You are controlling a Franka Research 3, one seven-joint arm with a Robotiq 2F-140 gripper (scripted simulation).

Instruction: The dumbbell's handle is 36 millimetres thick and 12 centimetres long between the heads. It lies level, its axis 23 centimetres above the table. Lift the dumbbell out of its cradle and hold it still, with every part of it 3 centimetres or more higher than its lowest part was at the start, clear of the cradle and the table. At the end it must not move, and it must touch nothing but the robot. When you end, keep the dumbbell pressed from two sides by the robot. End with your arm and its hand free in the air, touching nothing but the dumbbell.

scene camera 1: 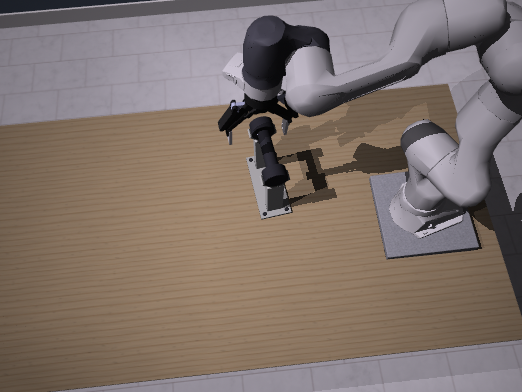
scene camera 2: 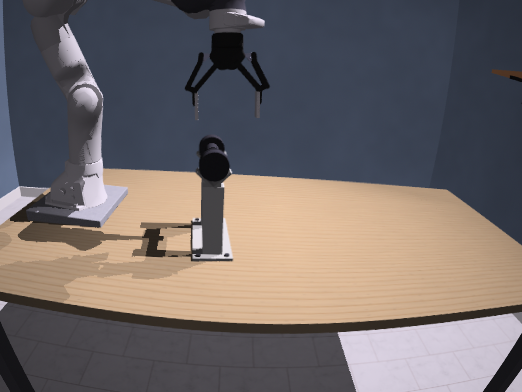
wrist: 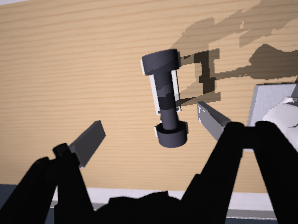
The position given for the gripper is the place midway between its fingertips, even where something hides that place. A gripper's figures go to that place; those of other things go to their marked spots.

Labels:
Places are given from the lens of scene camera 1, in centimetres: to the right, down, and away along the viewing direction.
gripper (scene camera 1: 257, 135): -1, -16, 122
dumbbell (scene camera 1: 261, 128): 0, -19, 131
grey cradle (scene camera 1: 272, 201): 4, 2, 141

